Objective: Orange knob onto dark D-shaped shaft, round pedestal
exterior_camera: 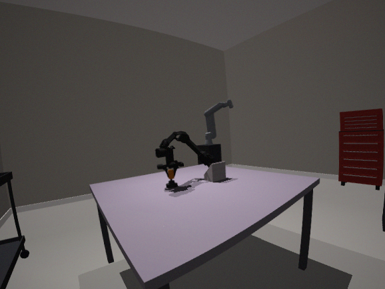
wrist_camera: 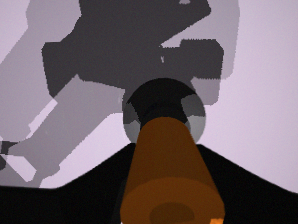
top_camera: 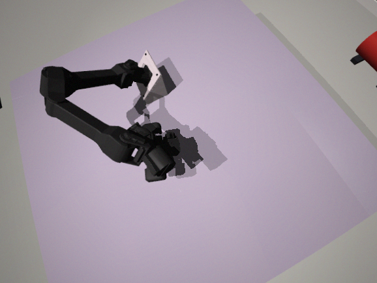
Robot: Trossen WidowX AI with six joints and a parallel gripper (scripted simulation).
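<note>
Now: the orange knob 20 mm above my gripper tip. Also, from my gripper tip: dark pedestal 40 mm below.
</note>
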